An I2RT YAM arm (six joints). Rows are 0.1 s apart.
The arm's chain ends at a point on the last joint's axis. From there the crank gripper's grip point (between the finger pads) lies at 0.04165 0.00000 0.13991 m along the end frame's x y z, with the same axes.
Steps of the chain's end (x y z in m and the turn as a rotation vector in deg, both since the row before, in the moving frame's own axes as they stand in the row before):
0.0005, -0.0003, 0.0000, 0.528, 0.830, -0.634
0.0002, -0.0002, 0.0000, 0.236, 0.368, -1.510
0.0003, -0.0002, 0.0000, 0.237, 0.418, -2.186
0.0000, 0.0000, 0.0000, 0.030, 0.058, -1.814
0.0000, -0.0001, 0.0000, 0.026, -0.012, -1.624
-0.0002, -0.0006, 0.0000, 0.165, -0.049, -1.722
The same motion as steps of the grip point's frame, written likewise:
0.0025, -0.0021, -0.0006, 0.528, 0.830, -0.634
0.0011, -0.0019, -0.0003, 0.236, 0.368, -1.510
0.0013, -0.0024, -0.0003, 0.237, 0.418, -2.186
0.0001, -0.0014, 0.0000, 0.030, 0.058, -1.814
0.0000, -0.0013, 0.0000, 0.026, -0.012, -1.624
-0.0003, -0.0023, 0.0000, 0.165, -0.049, -1.722

